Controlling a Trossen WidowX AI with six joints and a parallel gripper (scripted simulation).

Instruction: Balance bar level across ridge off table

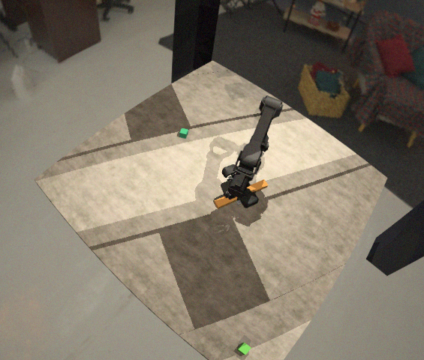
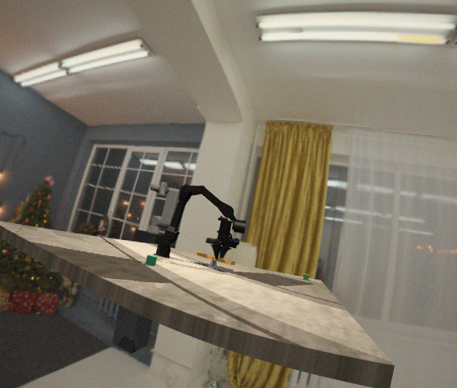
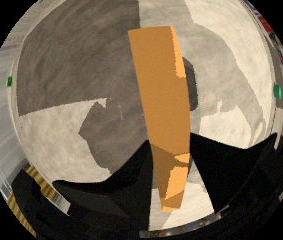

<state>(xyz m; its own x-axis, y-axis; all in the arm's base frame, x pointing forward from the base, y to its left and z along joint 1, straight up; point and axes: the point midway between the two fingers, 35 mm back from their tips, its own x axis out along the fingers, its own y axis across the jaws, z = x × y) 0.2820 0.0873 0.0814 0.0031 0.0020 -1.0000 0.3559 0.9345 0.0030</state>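
Now: the bar 3 cm behind my gripper tip and 1 cm to the left of it.
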